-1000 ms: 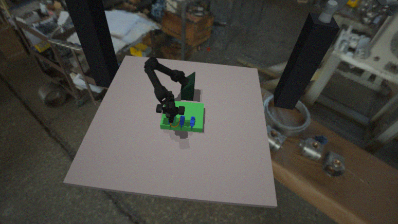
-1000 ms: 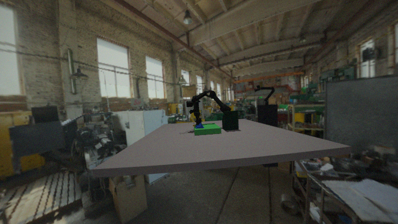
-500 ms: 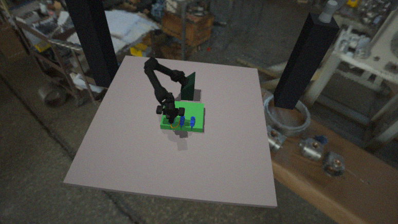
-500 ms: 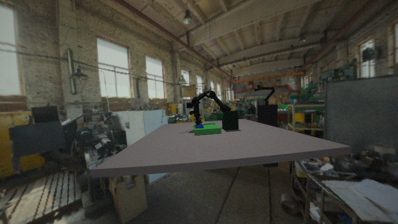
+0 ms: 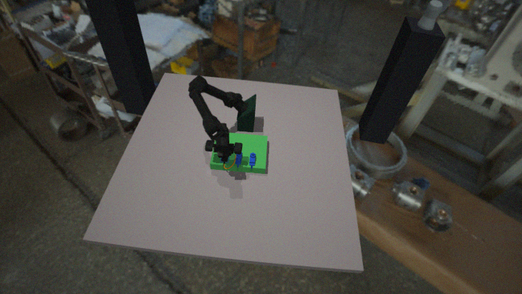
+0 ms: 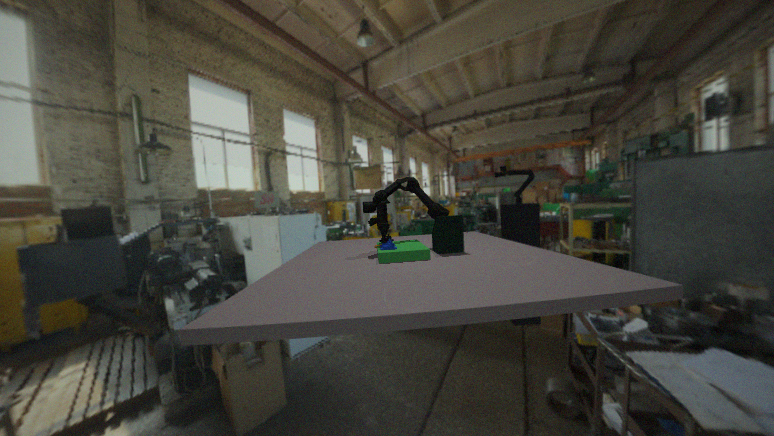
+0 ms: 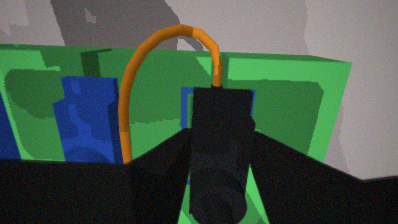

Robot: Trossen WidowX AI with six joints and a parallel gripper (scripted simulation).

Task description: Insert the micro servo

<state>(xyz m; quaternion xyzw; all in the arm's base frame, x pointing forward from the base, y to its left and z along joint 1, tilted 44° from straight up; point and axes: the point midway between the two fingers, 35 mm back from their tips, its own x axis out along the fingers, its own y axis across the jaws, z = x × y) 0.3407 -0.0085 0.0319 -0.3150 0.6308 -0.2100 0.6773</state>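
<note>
My gripper tip is 130 mm past the deck, 60 mm to the right of it and 50 mm above it.
</note>
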